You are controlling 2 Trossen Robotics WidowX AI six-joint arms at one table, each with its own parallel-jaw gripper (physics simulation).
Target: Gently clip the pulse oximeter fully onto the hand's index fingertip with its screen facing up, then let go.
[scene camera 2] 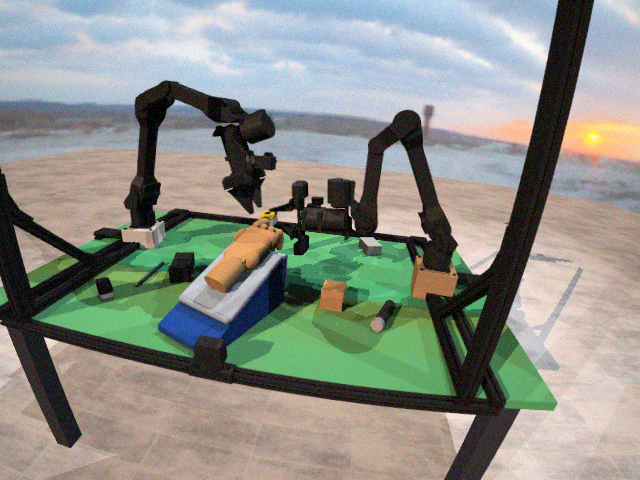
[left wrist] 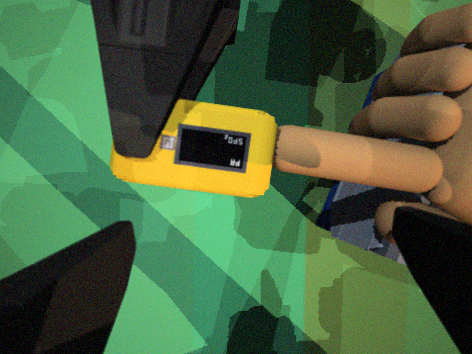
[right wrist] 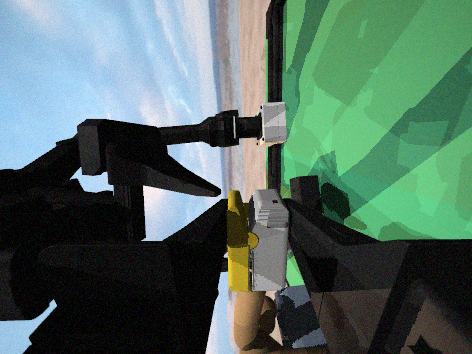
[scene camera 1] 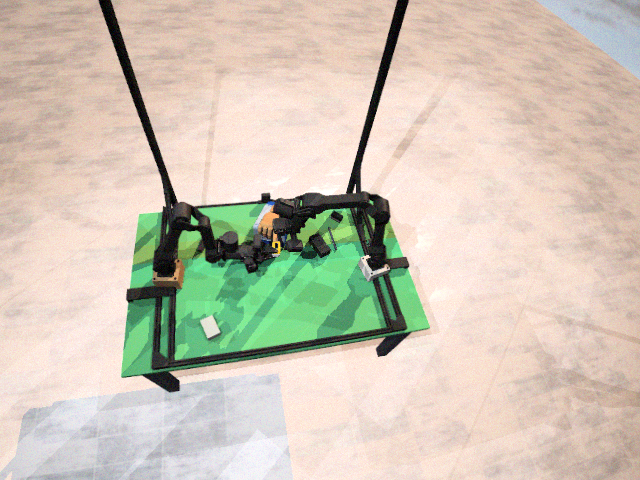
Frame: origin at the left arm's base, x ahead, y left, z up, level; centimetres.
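Seen in the pictures: left gripper, fingertip midpoint: [scene camera 2: 256,210] [left wrist: 264,227] [right wrist: 218,247] [scene camera 1: 282,240]; right gripper, fingertip midpoint: [scene camera 2: 269,216] [left wrist: 143,156] [right wrist: 255,205] [scene camera 1: 277,253]; left arm's base at its link origin: [scene camera 2: 143,225] [right wrist: 259,127] [scene camera 1: 375,263]; right arm's base at its link origin: [scene camera 2: 436,265] [scene camera 1: 166,269].
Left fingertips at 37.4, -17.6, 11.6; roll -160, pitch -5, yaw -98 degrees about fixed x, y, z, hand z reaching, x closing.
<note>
Pixels of each thing's middle, then the offset from my left fingertips to it, as dx, dy, dz. "*": a spot on its surface instead.
- yellow-and-white pulse oximeter at the middle of its body: [left wrist: 195,146] [right wrist: 255,238] [scene camera 2: 269,218] [scene camera 1: 276,249] +3.2, +1.7, -2.5
- blue-and-white wedge at a spot on its surface: [scene camera 2: 273,291] * +5.4, -17.9, -12.4
- black box at the middle of its body: [right wrist: 305,206] [scene camera 2: 182,266] [scene camera 1: 319,245] -19.2, -1.6, -15.7
- thin dark rod at the middle of its body: [scene camera 2: 149,274] -27.2, -4.3, -17.0
- small dark block at the middle of its body: [scene camera 2: 104,288] [scene camera 1: 336,216] -34.2, -14.4, -15.8
- orange cube at the middle of its body: [scene camera 2: 333,295] +19.0, -14.8, -14.9
- dark cylinder at the middle of its body: [scene camera 2: 383,314] +29.6, -20.8, -16.1
- pale box at the middle of its body: [scene camera 2: 370,245] [scene camera 1: 210,327] +36.2, +19.2, -15.9
The yellow-and-white pulse oximeter [scene camera 1: 277,249] [scene camera 2: 267,214] [left wrist: 220,182] [right wrist: 239,270] is level, its screen facing up. My right gripper [scene camera 2: 274,212] [right wrist: 255,205] is shut on its end away from the hand. The tan hand [scene camera 1: 268,222] [scene camera 2: 253,241] points its index finger [left wrist: 350,156] [right wrist: 248,317] at the oximeter's near end. In the left wrist view the fingertip meets the casing's edge, its nail almost wholly outside; whether the tip is slightly inside is hidden. My left gripper [scene camera 2: 256,207] [left wrist: 264,227] is open and empty, above the oximeter and fingertip, pointing down.
The hand rests on a blue-and-white wedge [scene camera 2: 273,291]. A black box [scene camera 1: 319,245] [scene camera 2: 181,267], a thin dark rod [scene camera 2: 149,274] and a small dark block [scene camera 2: 104,287] lie to one side. An orange cube [scene camera 2: 332,295], a dark cylinder [scene camera 2: 383,314] and a pale box [scene camera 1: 210,327] [scene camera 2: 370,245] lie elsewhere.
</note>
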